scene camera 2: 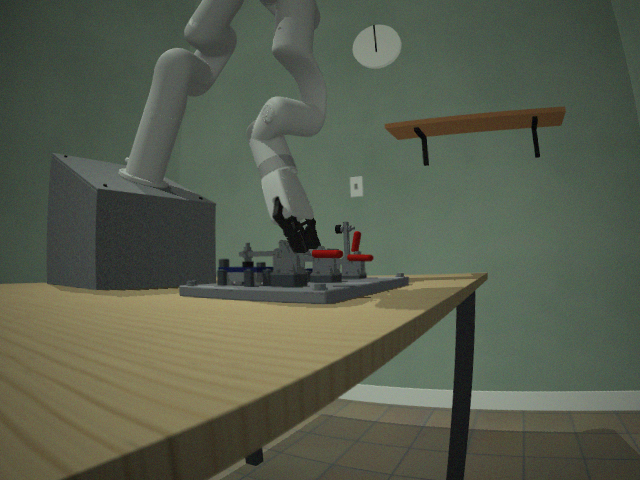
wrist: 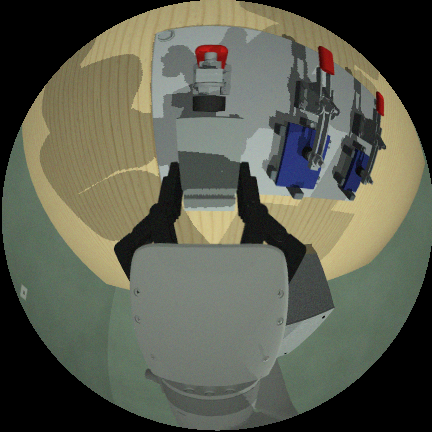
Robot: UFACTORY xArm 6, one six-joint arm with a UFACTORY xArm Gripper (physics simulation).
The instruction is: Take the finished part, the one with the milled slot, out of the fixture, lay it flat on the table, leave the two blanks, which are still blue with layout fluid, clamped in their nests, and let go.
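Places are measured from the arm's base along level axes (x right, y down, z ahead), in millimetres.
Where they show: gripper, between the fingertips: [scene camera 2: 309, 254] [wrist: 209, 170]; arm's base, origin of its link: [scene camera 2: 143, 179].
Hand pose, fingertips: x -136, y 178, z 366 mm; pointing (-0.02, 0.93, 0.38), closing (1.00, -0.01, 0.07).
Each offset is from my fingertips to the top centre of the thing. "spot": to the spot under its first point. Level surfaces: height alone.
The finished part {dx +0, dy -10, dz +6 mm} [wrist: 210, 135], a bare grey block with the milled slot across its end near my palm, is between my fingers. My gripper [scene camera 2: 306, 246] [wrist: 209, 170] is shut on its two sides. The part appears raised above the fixture plate {dx +106, dy +46, dz +66 mm} [scene camera 2: 248, 293] [wrist: 260, 75] and covers its nest in the wrist view; clamps and fingers hide it in the scene view. One blue blank {dx +109, dy +25, dz +18 mm} [wrist: 295, 165] sits clamped in the middle nest. The other blue blank {dx +218, dy +20, dz +30 mm} [scene camera 2: 232, 269] [wrist: 353, 172] sits clamped in the outer nest, nearest the scene camera.
The open toggle clamp {spot: dx +0, dy -20, dz +80 mm} [scene camera 2: 346, 242] [wrist: 210, 77] stands upright just beyond the part. Two closed clamps with red handles {spot: dx +219, dy +4, dz +165 mm} [scene camera 2: 326, 253] {spot: dx +98, dy +5, dz +150 mm} [wrist: 326, 60] stand beside it. The wooden table {dy +61 mm} [scene camera 2: 155, 351] [wrist: 90, 150] extends around the plate. The grey robot pedestal [scene camera 2: 155, 237] [wrist: 310, 290] stands behind.
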